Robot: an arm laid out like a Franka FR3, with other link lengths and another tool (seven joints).
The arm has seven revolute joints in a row. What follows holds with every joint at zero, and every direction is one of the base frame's. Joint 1 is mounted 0.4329 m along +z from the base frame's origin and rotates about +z. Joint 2 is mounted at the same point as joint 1 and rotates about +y. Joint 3 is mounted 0.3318 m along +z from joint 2 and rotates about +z. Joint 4 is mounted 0.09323 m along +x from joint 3 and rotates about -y. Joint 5 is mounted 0.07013 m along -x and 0.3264 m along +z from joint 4 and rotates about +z. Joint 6 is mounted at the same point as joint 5 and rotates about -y. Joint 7 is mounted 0.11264 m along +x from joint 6 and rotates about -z. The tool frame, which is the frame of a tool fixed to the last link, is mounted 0.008 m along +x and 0.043 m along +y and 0.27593 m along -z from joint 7; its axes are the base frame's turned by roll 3.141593, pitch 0.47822 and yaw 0.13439 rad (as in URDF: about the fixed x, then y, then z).
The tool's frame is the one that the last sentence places.
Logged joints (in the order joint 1, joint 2, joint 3, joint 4, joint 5, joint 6, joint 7), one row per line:
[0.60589 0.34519 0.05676 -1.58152 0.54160 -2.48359 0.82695]
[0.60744 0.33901 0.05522 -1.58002 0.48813 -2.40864 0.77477]
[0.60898 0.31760 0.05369 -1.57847 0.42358 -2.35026 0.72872]
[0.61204 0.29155 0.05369 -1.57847 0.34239 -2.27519 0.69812]
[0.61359 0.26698 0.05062 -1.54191 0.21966 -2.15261 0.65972]
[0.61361 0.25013 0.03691 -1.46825 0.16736 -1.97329 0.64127]
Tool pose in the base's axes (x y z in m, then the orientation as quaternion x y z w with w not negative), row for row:
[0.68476 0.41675 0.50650 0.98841 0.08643 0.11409 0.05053]
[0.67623 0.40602 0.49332 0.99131 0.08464 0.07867 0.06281]
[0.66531 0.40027 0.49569 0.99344 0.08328 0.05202 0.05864]
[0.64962 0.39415 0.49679 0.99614 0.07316 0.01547 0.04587]
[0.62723 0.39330 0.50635 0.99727 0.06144 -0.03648 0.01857]
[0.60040 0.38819 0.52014 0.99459 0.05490 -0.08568 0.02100]
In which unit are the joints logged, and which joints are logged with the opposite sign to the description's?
The joints are logged in radians. Opposite sign: joint 3, joint 5, joint 6.
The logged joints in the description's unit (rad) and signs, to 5 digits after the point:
[0.60589 0.34519 -0.05676 -1.58152 -0.54160 2.48359 0.82695]
[0.60744 0.33901 -0.05522 -1.58002 -0.48813 2.40864 0.77477]
[0.60898 0.31760 -0.05369 -1.57847 -0.42358 2.35026 0.72872]
[0.61204 0.29155 -0.05369 -1.57847 -0.34239 2.27519 0.69812]
[0.61359 0.26698 -0.05062 -1.54191 -0.21966 2.15261 0.65972]
[0.61361 0.25013 -0.03691 -1.46825 -0.16736 1.97329 0.64127]

